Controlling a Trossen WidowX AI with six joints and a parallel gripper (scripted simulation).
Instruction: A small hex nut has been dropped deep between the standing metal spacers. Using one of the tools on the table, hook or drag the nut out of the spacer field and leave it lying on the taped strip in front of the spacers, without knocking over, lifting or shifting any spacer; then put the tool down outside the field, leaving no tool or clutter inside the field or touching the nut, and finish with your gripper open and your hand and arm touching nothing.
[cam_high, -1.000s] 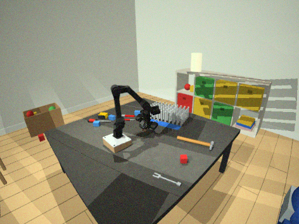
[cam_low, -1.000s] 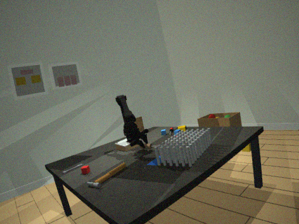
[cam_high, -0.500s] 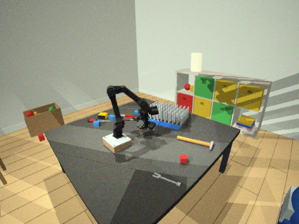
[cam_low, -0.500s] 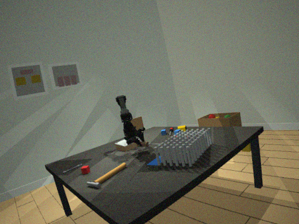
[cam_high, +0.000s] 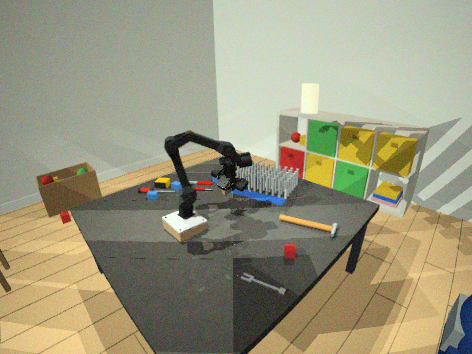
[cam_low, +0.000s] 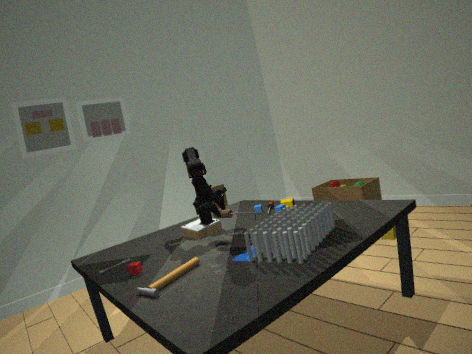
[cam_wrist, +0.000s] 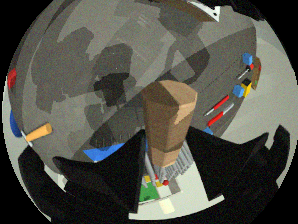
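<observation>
The hook tool is 100 mm ahead of my gripper tip and 10 mm to the left of it. From my gripper tip the other things lie so: blue taped strip: 220 mm ahead, 130 mm below; red cube: 140 mm behind, 430 mm to the right, 110 mm below; grey forked tool: 330 mm behind, 430 mm to the right, 120 mm below.
</observation>
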